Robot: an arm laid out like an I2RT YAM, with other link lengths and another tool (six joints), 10 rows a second.
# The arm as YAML. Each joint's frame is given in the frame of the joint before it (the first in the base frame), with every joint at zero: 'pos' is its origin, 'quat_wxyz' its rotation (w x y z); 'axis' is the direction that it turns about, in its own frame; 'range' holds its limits. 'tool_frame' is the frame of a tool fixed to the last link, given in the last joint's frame.
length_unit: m
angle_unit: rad
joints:
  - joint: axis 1
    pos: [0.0, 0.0, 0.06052]
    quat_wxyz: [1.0, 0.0, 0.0, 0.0]
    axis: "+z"
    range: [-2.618, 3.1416]
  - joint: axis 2
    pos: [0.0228, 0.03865, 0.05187]
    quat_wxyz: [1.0, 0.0, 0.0, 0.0]
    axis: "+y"
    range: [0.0, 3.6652]
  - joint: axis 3
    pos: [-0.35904, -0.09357, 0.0]
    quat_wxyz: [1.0, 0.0, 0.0, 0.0]
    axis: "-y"
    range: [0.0, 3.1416]
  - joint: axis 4
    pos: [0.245, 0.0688, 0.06]
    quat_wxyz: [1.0, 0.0, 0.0, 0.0]
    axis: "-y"
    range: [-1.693, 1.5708]
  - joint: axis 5
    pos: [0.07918, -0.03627, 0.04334]
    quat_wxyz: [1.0, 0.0, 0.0, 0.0]
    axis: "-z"
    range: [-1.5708, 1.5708]
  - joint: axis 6
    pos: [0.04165, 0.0, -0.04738]
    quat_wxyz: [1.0, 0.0, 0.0, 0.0]
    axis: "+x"
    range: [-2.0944, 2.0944]
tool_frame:
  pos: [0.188, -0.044, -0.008]
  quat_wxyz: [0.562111, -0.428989, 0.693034, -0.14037]
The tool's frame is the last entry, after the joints.
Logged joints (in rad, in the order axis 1, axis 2, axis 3, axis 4, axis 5, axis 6), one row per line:
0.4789, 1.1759, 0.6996, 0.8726, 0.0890, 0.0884
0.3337, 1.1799, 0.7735, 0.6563, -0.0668, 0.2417
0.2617, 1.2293, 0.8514, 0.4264, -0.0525, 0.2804
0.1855, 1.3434, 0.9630, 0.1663, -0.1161, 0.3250
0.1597, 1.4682, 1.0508, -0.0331, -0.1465, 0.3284
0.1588, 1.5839, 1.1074, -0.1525, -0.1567, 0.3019
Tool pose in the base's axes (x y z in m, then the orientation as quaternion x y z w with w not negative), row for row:
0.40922, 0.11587, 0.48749, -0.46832, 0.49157, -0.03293, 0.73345
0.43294, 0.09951, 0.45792, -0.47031, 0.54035, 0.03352, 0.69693
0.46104, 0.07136, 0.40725, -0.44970, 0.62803, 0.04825, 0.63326
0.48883, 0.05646, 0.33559, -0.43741, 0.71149, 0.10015, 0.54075
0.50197, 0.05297, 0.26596, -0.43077, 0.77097, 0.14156, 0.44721
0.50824, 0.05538, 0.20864, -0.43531, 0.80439, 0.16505, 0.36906
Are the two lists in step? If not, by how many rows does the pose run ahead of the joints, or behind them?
They are in step.
